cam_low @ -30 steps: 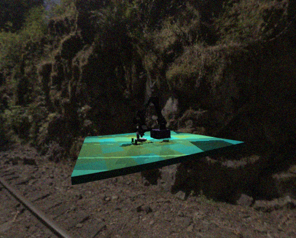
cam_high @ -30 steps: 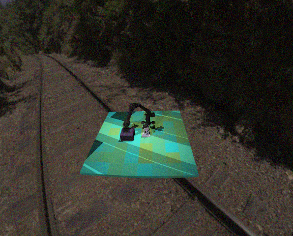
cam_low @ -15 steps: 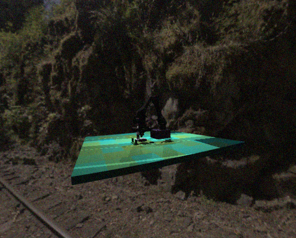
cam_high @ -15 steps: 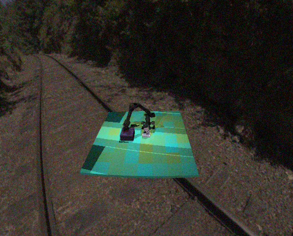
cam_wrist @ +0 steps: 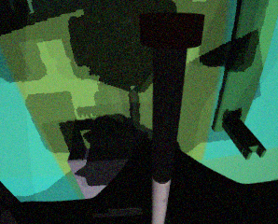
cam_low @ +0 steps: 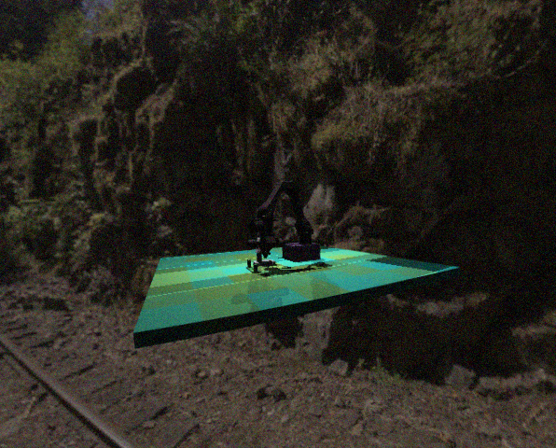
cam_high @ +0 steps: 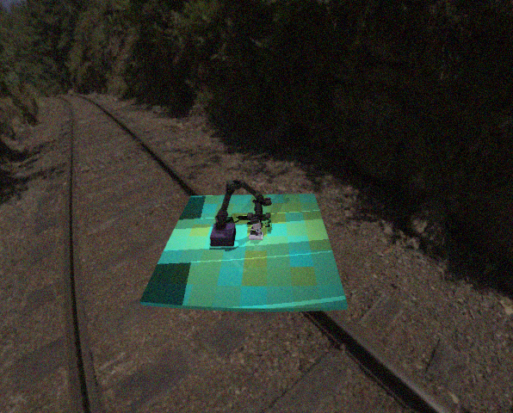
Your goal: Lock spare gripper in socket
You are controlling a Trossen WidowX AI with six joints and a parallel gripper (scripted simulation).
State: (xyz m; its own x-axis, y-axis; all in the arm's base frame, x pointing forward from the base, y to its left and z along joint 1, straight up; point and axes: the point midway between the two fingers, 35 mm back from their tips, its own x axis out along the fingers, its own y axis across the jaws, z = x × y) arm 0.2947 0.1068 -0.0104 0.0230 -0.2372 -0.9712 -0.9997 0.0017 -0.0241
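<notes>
Now: the mount 1 cm behind my gripper tip and 9 cm to the right of it. From my gripper tip the other things lie so: spare gripper (1 cm behind, 9 cm to the right, 8 cm above).
</notes>
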